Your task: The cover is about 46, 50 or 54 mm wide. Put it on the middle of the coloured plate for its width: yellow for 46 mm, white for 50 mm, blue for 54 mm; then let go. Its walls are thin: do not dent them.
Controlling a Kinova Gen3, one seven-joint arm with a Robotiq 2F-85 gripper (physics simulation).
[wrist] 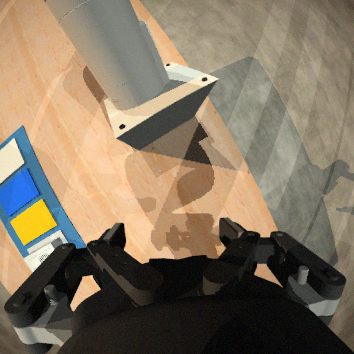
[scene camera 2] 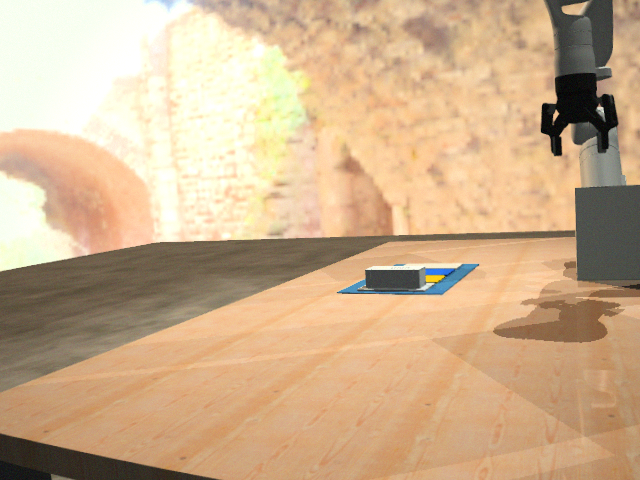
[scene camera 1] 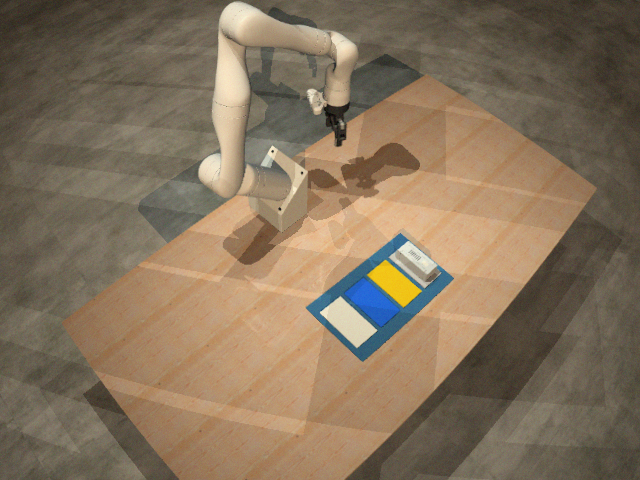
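Pixels of known places: gripper, fingertip midpoint: (wrist: 172,230) (scene camera 2: 579,154) (scene camera 1: 333,135); arm's base at its link origin: (wrist: 138,92) (scene camera 2: 604,213) (scene camera 1: 278,185).
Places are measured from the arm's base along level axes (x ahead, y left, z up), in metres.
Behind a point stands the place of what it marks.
Note:
The cover (scene camera 1: 417,260) @[x 0.455, y 0.085, z -0.088 m] (scene camera 2: 395,279) @[x 0.447, y 0.120, z -0.108 m] (wrist: 42,258) @[x 0.444, y 0.097, z -0.087 m] is a white-grey box with small slots on top. It lies flat on a pale plate at one end of the blue mat, beside the yellow plate (scene camera 1: 394,283) @[x 0.433, y -0.001, z -0.127 m] (scene camera 2: 435,279) @[x 0.371, y 0.024, z -0.127 m] (wrist: 34,222) @[x 0.422, y 0.006, z -0.127 m]. Then come the blue plate (scene camera 1: 372,302) @[x 0.417, y -0.094, z -0.127 m] (scene camera 2: 439,271) @[x 0.369, y -0.087, z -0.127 m] (wrist: 19,192) @[x 0.401, y -0.084, z -0.127 m] and the white plate (scene camera 1: 348,321) @[x 0.397, y -0.185, z -0.128 m] (wrist: 9,161) @[x 0.371, y -0.171, z -0.127 m] at the other end. The cover's width cannot be read by eye. My gripper (scene camera 1: 338,143) @[x 0.075, y 0.167, z 0.127 m] (scene camera 2: 579,147) @[x 0.075, y 0.167, z 0.127 m] (wrist: 172,230) @[x 0.075, y 0.167, z 0.127 m] is open and empty, high above the table near the robot base, well away from the cover. In the wrist view a finger linkage hides part of the cover.
The blue mat (scene camera 1: 362,355) @[x 0.489, y -0.248, z -0.132 m] (scene camera 2: 461,279) @[x 0.314, y 0.006, z -0.132 m] (wrist: 55,205) @[x 0.332, y 0.015, z -0.131 m] lies on the wooden table (scene camera 1: 232,372) @[x 0.242, y -0.505, z -0.133 m] (scene camera 2: 232,403) @[x 0.539, y 0.768, z -0.133 m] (wrist: 90,200) @[x 0.244, y 0.068, z -0.133 m]. The robot's base block (scene camera 1: 294,206) @[x 0.062, y -0.001, z -0.052 m] (scene camera 2: 607,232) @[x 0.007, y 0.062, z -0.034 m] (wrist: 170,112) @[x -0.013, y 0.065, z 0.023 m] stands at the table's edge, close to the gripper.

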